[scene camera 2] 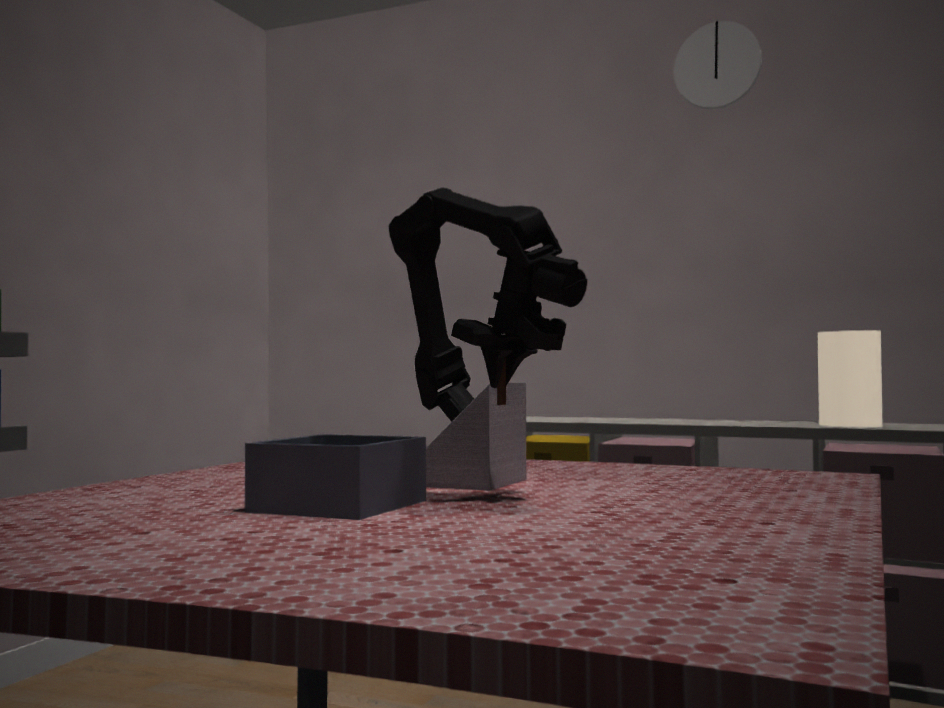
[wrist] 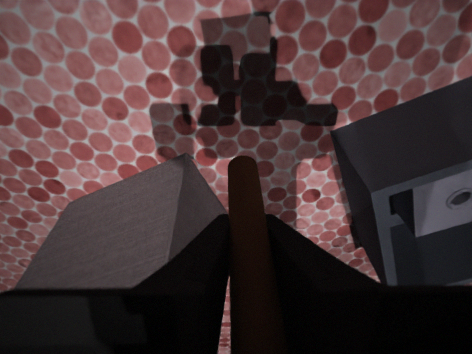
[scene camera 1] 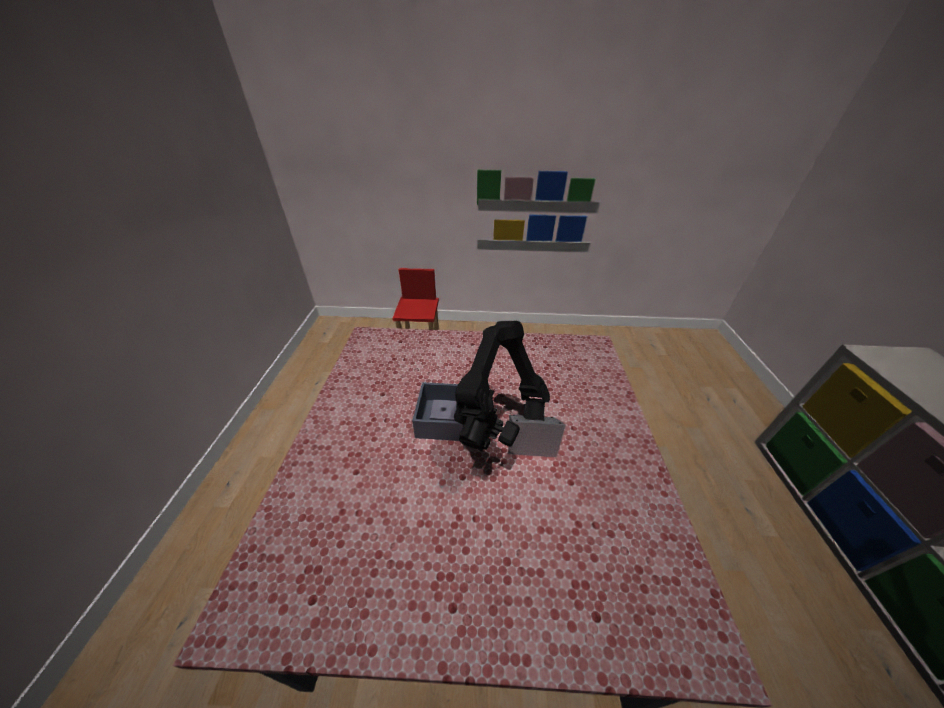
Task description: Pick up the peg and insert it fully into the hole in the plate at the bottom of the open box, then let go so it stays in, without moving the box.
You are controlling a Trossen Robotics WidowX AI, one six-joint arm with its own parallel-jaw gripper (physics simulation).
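Pixels of known places: gripper, fingertip midpoint: (scene camera 2: pixel 497 387) (wrist: pixel 245 224) (scene camera 1: pixel 488 433); arm's base, origin of the base link: (scene camera 2: pixel 471 419) (scene camera 1: pixel 534 418).
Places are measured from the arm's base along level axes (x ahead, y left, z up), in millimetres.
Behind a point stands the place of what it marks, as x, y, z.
A brown peg (scene camera 2: pixel 501 387) @(155, 146, 61) (wrist: pixel 246 210) @(150, 150, 69) is held upright between the fingertips of my black gripper (scene camera 2: pixel 500 377) @(146, 134, 60) (wrist: pixel 245 224) @(146, 134, 60), which is shut on it. The peg hangs well above the table, its lower end free. The grey-blue open box (scene camera 1: pixel 437 429) @(330, 60, -53) (scene camera 2: pixel 305 476) @(423, -18, -58) (wrist: pixel 380 200) @(233, 39, -14) stands on the table beside the arm; in the wrist view it is at the right, apart from the peg. A light plate (scene camera 1: pixel 444 410) @(329, -44, -72) (wrist: pixel 440 200) @(310, -30, -54) with a round hole lies at its bottom. The arm hides the box's right part in scene camera 1.
A grey wedge-shaped block (scene camera 1: pixel 539 437) @(-18, 71, -7) (scene camera 2: pixel 507 438) @(0, 73, -31) (wrist: pixel 110 225) @(3, 73, -37) stands close to the gripper, at the left in the wrist view. The arm's base is behind it. The table (scene camera 1: pixel 457 579) @(178, 481, -113) (scene camera 2: pixel 610 563) @(512, 464, -112) has a red-and-pink dotted top. A red chair (scene camera 1: pixel 417 285) stands beyond the far edge.
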